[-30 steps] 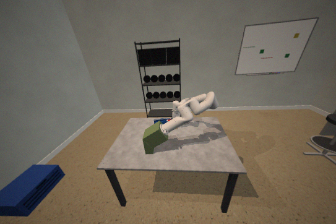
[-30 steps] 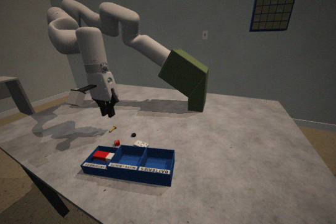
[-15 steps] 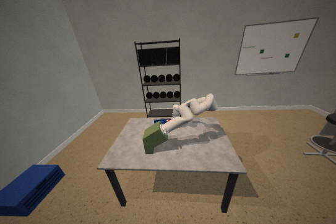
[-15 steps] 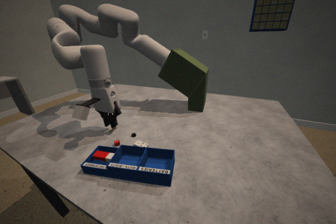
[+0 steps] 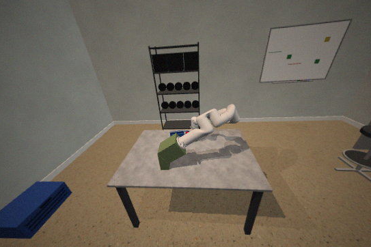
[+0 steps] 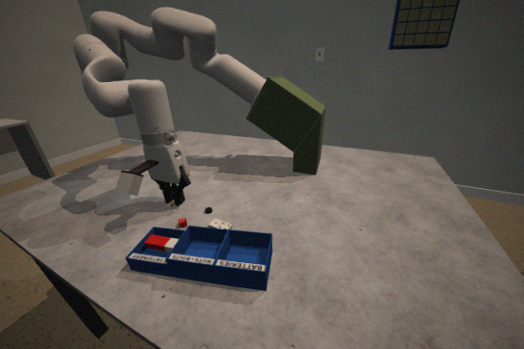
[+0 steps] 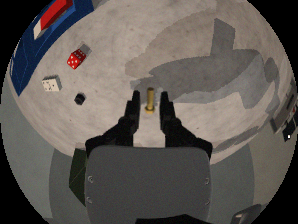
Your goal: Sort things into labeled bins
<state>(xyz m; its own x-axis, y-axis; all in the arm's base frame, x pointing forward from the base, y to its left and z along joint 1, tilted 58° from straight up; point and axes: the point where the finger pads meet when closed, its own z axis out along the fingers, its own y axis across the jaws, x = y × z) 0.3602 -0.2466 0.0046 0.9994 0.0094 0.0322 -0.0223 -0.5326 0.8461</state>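
My gripper is now 2 cm above the brass bolt and 1 cm past it. From my hand the other things lie so: black nut 11 cm to the left, 2 cm below; red die 8 cm to the left, 7 cm ahead, 2 cm below; small silver piece 15 cm ahead, 10 cm to the left, 1 cm below.
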